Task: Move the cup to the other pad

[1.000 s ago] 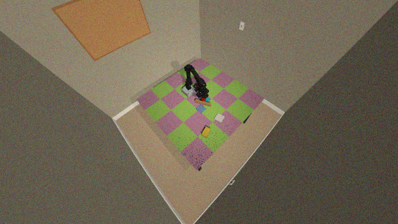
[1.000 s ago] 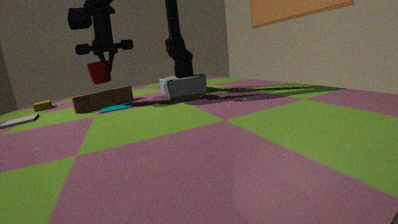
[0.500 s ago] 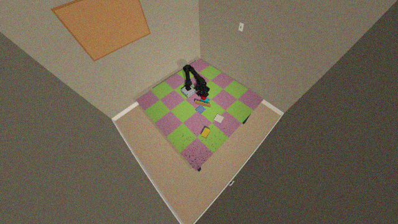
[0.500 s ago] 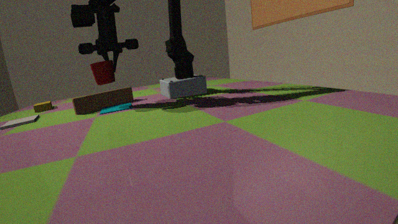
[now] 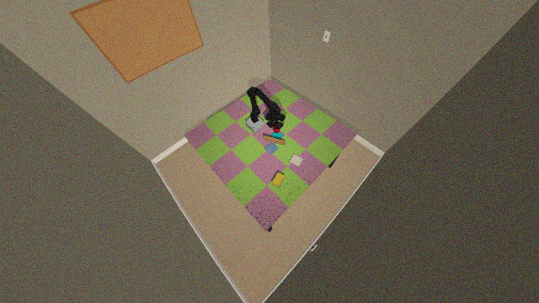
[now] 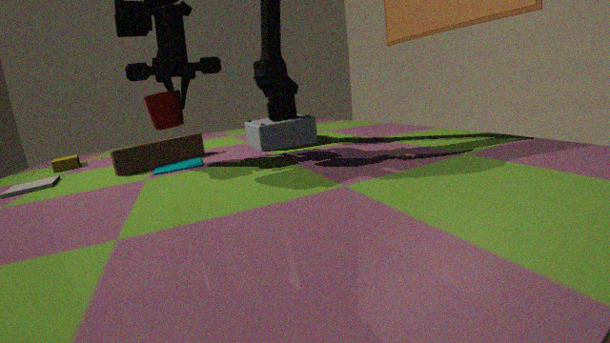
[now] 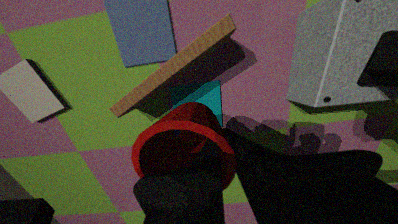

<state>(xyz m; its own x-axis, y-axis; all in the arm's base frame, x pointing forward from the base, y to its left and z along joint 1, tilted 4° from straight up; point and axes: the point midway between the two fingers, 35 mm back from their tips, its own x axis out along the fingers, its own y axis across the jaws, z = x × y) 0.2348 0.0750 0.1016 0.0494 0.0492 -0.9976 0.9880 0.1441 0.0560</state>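
Now: the cyan pad 13 cm below my gripper tip, 2 cm ahead of it and 1 cm to the left of it. The rest, counted from my gripper tip: red cup (3 cm ahead); blue pad (13 cm to the right, 13 cm below, 12 cm ahead); brown block (10 cm below, 7 cm ahead, 6 cm to the right).
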